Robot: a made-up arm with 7 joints.
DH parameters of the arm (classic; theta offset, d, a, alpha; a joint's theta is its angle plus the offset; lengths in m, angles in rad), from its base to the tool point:
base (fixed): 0 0.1 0 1.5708
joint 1: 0 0.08 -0.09 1.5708
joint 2: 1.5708 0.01 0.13 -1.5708
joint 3: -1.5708 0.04 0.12 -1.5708
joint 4: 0 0.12 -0.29 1.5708
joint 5: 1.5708 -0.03 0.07 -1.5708
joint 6: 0 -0.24 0.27 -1.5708
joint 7: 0 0.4 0.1 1.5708
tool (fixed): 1.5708 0.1 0 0
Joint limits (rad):
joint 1: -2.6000..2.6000
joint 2: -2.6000..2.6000
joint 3: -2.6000..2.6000
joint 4: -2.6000..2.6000
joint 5: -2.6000..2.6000
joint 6: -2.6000..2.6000
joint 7: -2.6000..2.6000
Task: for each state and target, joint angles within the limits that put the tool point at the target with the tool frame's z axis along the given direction. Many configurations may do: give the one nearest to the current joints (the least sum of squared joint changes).
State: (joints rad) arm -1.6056 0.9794 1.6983 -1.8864 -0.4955 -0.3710 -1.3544
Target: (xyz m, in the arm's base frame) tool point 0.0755 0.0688 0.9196 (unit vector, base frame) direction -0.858 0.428 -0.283
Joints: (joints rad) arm -1.2116 1.5280 1.3425 -2.2071 -0.1248 -0.4757 -1.8970
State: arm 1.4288 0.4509 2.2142 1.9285 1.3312 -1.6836 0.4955
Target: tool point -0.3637 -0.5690 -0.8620 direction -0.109 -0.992 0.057
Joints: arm 2.0350 0.0161 2.0137 1.9040 1.3085 -1.4686 1.1622
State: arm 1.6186 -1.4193 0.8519 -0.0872 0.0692 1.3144 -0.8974
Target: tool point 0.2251 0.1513 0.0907 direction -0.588 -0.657 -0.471
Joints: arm 1.3506 -1.4926 0.5357 -0.4232 0.4040 1.4924 -1.1700
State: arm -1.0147 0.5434 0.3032 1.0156 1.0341 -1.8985 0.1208
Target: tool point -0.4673 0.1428 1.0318 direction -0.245 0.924 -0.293
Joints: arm -1.0380 1.0366 0.4005 0.9185 0.8667 -1.6529 0.5569
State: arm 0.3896 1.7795 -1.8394 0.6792 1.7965 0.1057 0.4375
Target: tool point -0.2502 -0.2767 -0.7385 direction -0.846 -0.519 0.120
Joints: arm 0.4887 1.1245 -2.2587 0.7794 2.1420 0.5354 0.7735
